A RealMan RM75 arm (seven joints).
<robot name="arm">
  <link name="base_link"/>
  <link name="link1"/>
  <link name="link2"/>
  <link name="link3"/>
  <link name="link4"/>
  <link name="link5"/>
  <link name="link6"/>
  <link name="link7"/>
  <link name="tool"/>
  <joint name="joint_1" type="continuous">
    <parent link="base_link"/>
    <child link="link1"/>
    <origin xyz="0 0 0.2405"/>
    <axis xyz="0 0 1"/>
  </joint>
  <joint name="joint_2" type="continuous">
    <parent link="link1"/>
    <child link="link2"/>
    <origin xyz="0 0 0"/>
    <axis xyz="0 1 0"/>
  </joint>
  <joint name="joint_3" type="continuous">
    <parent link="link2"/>
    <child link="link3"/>
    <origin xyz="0 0 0.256"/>
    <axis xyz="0 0 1"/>
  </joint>
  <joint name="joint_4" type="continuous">
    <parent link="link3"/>
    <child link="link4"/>
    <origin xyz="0 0 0"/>
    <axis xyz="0 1 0"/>
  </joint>
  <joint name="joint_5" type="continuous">
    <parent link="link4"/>
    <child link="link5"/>
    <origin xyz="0 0 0.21"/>
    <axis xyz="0 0 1"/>
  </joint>
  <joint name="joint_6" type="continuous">
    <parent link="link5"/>
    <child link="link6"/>
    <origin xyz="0 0 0"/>
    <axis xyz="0 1 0"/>
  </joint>
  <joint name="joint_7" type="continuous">
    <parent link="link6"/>
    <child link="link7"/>
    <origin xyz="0 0 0.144"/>
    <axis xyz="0 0 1"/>
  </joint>
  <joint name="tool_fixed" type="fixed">
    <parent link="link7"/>
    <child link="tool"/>
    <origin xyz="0 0 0"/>
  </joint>
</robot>
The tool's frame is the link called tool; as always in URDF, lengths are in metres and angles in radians. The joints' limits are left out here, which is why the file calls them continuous.
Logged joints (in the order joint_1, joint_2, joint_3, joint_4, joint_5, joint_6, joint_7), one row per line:
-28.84, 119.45, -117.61, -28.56, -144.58, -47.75, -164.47
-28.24, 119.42, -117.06, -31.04, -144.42, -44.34, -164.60
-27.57, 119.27, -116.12, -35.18, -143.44, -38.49, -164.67
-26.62, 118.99, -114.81, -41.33, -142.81, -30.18, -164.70
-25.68, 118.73, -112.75, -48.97, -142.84, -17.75, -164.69
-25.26, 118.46, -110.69, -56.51, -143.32, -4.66, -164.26
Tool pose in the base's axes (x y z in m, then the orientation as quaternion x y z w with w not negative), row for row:
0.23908, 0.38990, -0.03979, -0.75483, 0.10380, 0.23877, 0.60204
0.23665, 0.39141, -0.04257, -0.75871, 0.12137, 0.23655, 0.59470
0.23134, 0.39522, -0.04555, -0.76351, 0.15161, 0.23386, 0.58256
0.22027, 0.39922, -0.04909, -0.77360, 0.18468, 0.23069, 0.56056
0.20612, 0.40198, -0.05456, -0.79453, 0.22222, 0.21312, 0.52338
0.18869, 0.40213, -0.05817, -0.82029, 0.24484, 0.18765, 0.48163
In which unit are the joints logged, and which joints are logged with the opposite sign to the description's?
The joints are logged in degrees. Opposite sign: joint_1, joint_6, joint_7.
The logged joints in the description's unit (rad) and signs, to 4 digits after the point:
0.5034, 2.0848, -2.0527, -0.4985, -2.5234, 0.8334, 2.8705
0.4929, 2.0843, -2.0431, -0.5418, -2.5206, 0.7739, 2.8728
0.4812, 2.0817, -2.0267, -0.6140, -2.5035, 0.6718, 2.8740
0.4646, 2.0768, -2.0038, -0.7213, -2.4925, 0.5267, 2.8746
0.4482, 2.0722, -1.9679, -0.8547, -2.4930, 0.3098, 2.8744
0.4409, 2.0675, -1.9319, -0.9863, -2.5014, 0.0813, 2.8669

